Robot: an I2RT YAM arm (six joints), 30 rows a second.
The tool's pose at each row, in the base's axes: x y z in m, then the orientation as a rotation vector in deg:
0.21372, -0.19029, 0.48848, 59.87, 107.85, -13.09
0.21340, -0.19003, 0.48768, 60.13, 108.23, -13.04
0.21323, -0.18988, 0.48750, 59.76, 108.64, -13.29
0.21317, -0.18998, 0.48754, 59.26, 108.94, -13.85
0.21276, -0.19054, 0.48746, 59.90, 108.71, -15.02
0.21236, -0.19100, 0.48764, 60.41, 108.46, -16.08
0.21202, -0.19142, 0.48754, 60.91, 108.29, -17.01
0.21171, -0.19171, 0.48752, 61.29, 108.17, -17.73
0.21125, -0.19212, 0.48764, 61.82, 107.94, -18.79
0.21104, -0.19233, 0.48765, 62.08, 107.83, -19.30
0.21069, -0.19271, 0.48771, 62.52, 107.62, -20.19
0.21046, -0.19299, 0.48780, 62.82, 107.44, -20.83
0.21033, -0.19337, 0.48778, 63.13, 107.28, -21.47
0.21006, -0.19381, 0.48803, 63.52, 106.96, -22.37
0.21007, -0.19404, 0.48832, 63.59, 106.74, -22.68
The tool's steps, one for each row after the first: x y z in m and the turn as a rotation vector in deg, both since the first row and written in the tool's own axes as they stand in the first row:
0.00085, -0.00028, 0.00009, 0.17, 0.42, 0.02
0.00111, -0.00036, -0.00001, 0.22, 0.58, -0.46
0.00104, -0.00046, -0.00001, 0.38, 0.50, -1.10
0.00086, -0.00113, 0.00007, 1.44, 0.19, -1.08
0.00054, -0.00166, -0.00003, 2.37, -0.15, -1.09
0.00045, -0.00220, 0.00003, 3.21, -0.38, -1.09
0.00036, -0.00262, 0.00000, 3.87, -0.55, -1.09
0.00012, -0.00318, -0.00013, 4.81, -0.84, -1.10
0.00003, -0.00347, -0.00016, 5.27, -0.98, -1.10
-0.00016, -0.00394, -0.00021, 6.05, -1.24, -1.10
-0.00035, -0.00427, -0.00025, 6.61, -1.45, -1.11
-0.00052, -0.00460, -0.00012, 7.17, -1.64, -1.11
-0.00092, -0.00501, -0.00019, 7.93, -2.00, -1.10
-0.00128, -0.00507, -0.00022, 8.14, -2.24, -1.10

